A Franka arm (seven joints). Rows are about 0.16 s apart.
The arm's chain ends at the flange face. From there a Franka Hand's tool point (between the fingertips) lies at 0.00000 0.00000 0.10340 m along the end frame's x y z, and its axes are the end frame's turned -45 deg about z.
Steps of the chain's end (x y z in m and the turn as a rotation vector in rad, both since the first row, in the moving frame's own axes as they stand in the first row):
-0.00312 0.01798 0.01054 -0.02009 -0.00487 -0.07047
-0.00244 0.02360 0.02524 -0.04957 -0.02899 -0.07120
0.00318 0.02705 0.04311 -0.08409 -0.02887 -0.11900
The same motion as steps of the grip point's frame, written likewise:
-0.01670 0.01168 0.01052 -0.01076 -0.01765 -0.07047
-0.02410 0.01667 0.02507 -0.01455 -0.05555 -0.07120
-0.02487 0.02589 0.04270 -0.03905 -0.07987 -0.11900

